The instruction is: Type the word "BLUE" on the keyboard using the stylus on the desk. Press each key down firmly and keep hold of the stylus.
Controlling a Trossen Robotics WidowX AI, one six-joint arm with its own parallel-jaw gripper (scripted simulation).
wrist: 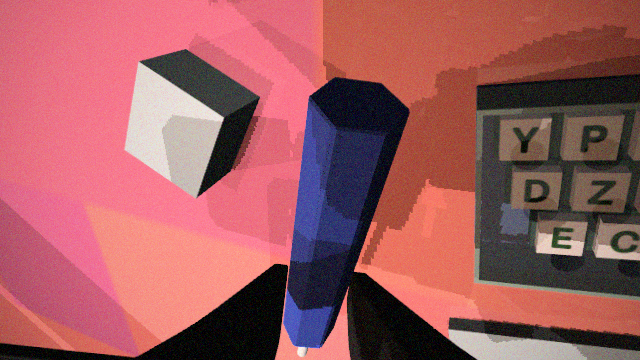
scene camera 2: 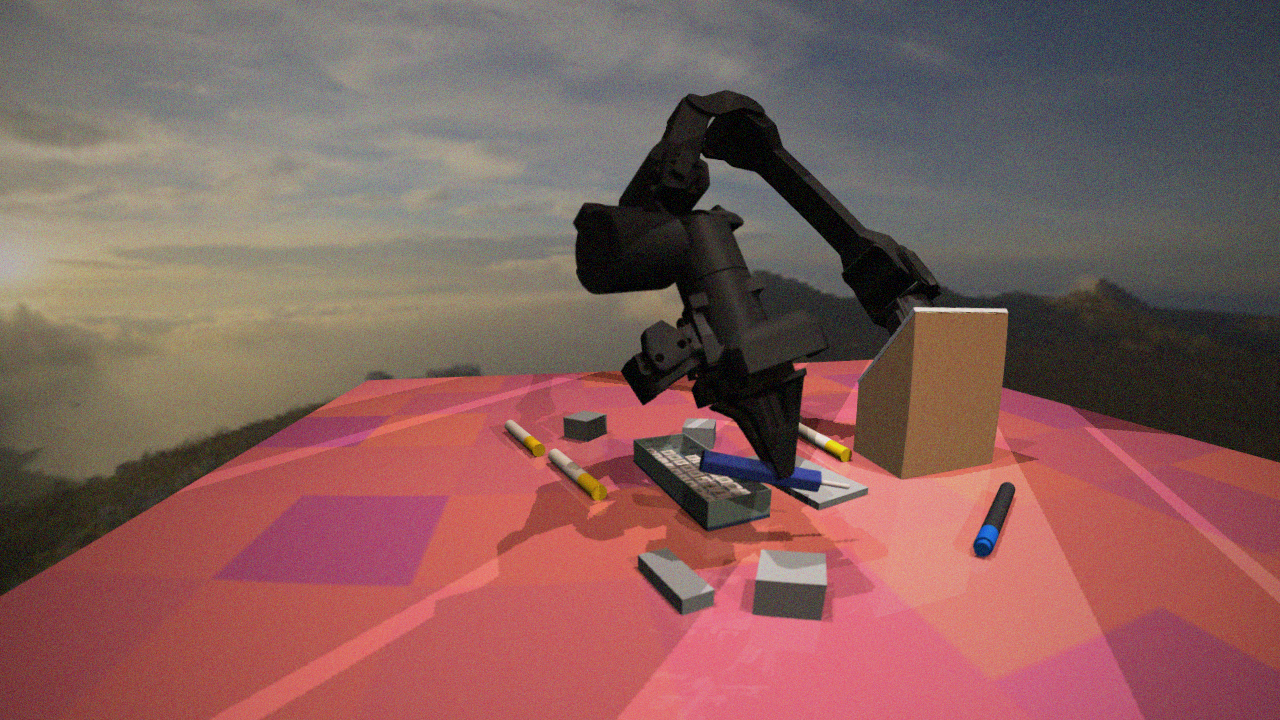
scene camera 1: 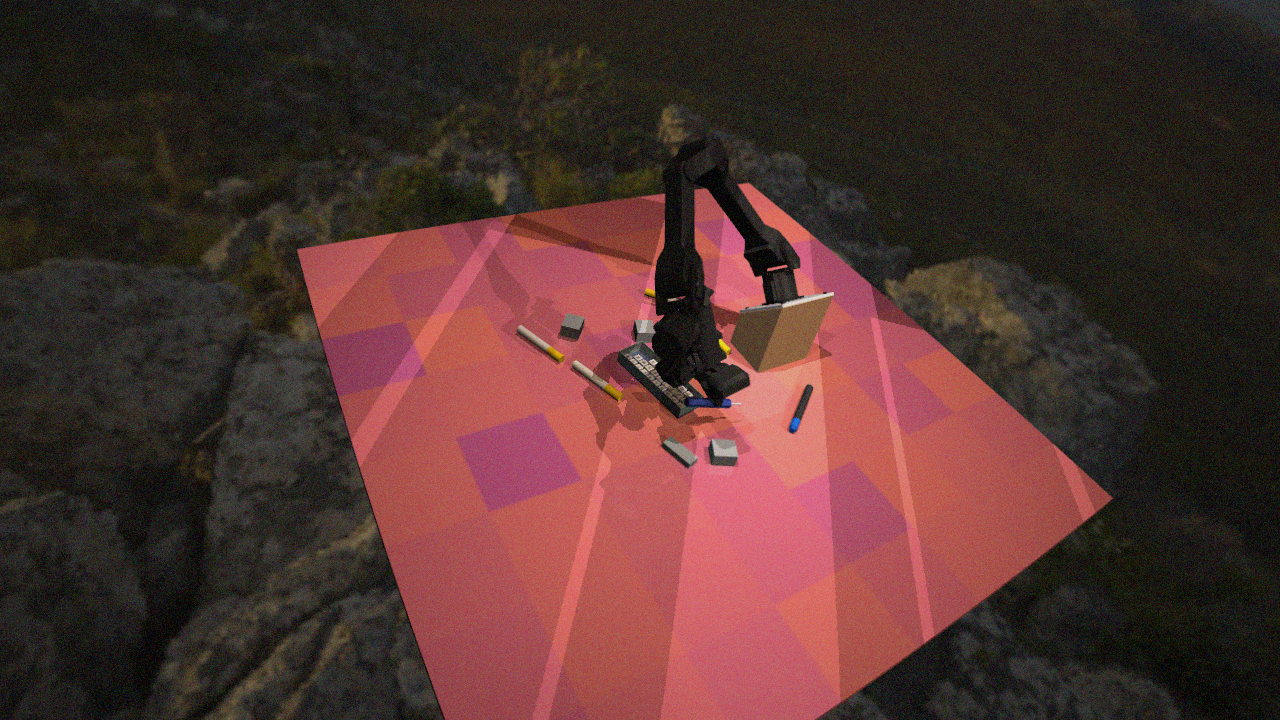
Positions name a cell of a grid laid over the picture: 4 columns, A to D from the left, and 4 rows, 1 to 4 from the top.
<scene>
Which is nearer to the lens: the stylus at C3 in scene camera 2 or the blue-capped marker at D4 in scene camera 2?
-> The stylus.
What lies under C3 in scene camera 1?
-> The gripper.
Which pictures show the gripper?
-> The wrist view, scene camera 2 and scene camera 1: all of them.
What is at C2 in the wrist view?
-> A stylus.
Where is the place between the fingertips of the gripper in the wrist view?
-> B4
</scene>
